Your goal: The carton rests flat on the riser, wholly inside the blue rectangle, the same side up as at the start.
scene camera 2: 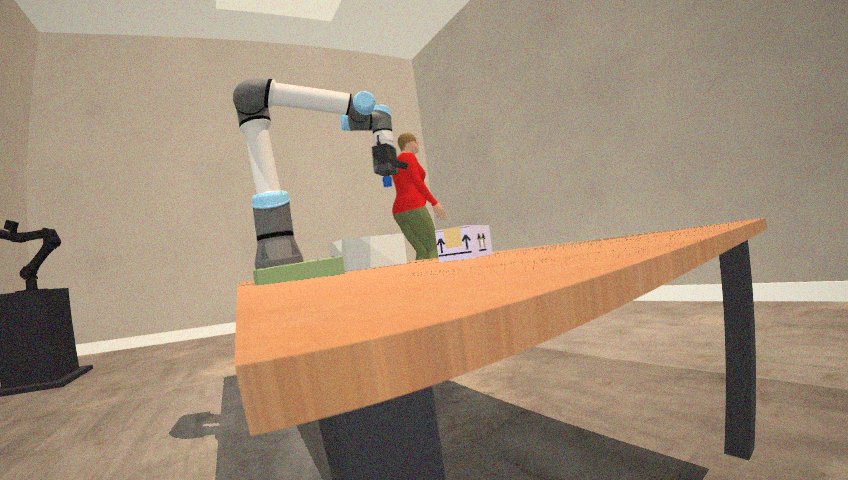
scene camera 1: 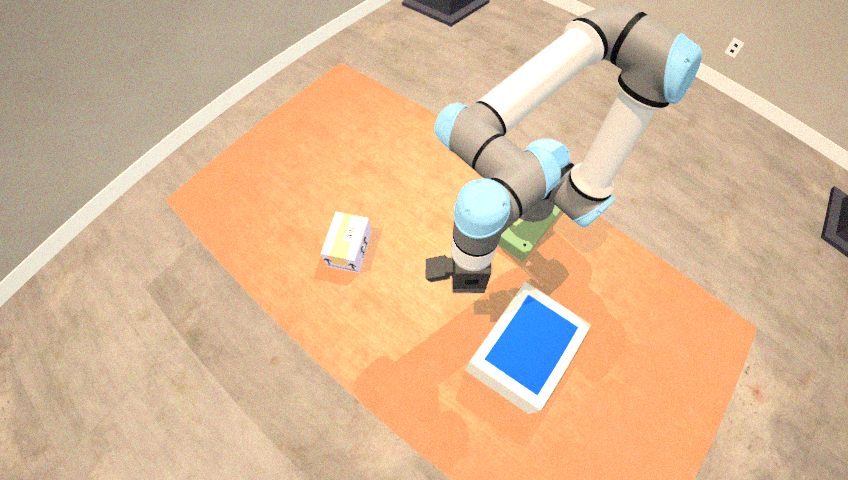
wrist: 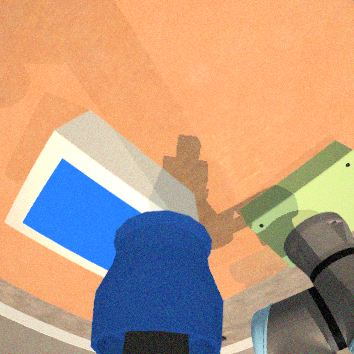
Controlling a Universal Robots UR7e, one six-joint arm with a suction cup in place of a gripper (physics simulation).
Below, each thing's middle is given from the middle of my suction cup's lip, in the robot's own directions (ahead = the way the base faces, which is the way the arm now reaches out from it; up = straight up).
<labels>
I see the riser (scene camera 1: 523, 358) 24 cm below my suction cup, 19 cm to the left of it and 4 cm behind it. The rest, counted from my suction cup: carton (scene camera 1: 346, 243) 38 cm to the right, 26 cm below, 3 cm ahead.
</labels>
